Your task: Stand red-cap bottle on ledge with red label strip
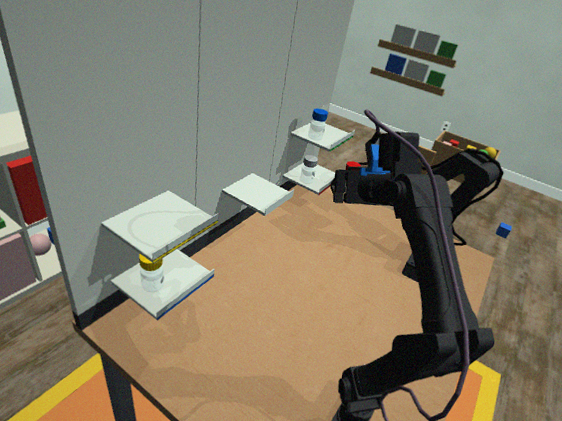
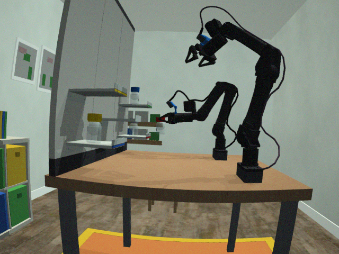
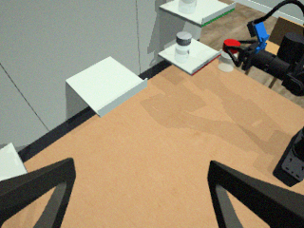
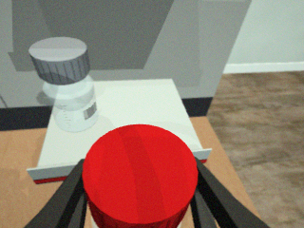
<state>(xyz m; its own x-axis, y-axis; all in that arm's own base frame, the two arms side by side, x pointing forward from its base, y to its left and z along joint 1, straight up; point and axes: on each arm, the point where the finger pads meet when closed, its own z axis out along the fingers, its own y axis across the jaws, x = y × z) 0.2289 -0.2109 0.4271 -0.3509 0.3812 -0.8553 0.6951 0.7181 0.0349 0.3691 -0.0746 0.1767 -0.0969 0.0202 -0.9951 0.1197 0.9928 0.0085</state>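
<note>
Now: right hand 16 cm short of the grey-capped bottle, 6 cm above it and 5 cm to the right of it. Round my right hand: red-capped bottle: 5 cm below; then blue-capped bottle: 16 cm ahead, 13 cm above, 5 cm to the left; then grey wall panel: 38 cm to the left, 29 cm ahead, 23 cm above.
</note>
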